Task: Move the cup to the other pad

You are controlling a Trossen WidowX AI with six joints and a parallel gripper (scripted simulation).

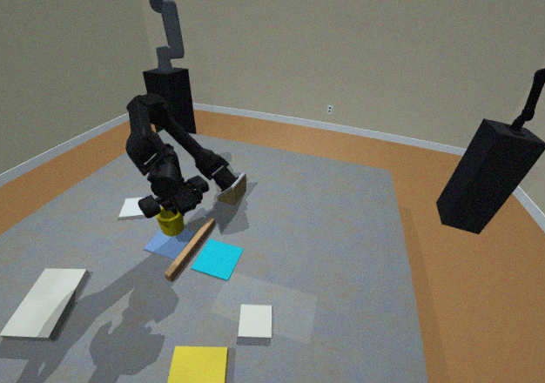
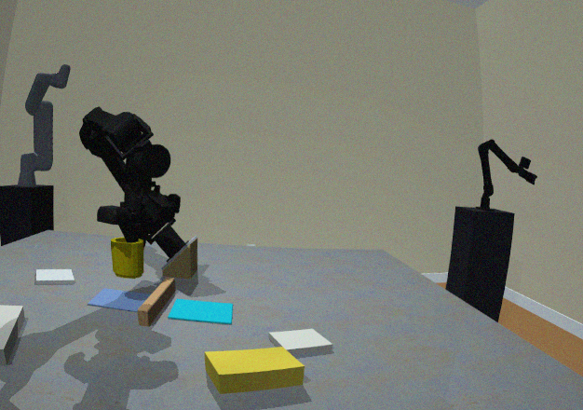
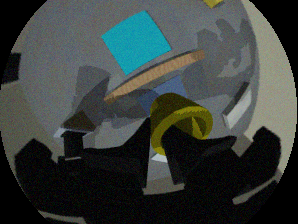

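My gripper tip is 30 mm short of the wooden bar, 50 mm to the right of it and 80 mm above it. Also, from my gripper tip: blue pad (40 mm ahead, 30 mm to the right, 100 mm below); then white slab (340 mm ahead, 170 mm to the right, 70 mm below); then yellow cup (20 mm ahead, 10 mm to the right).
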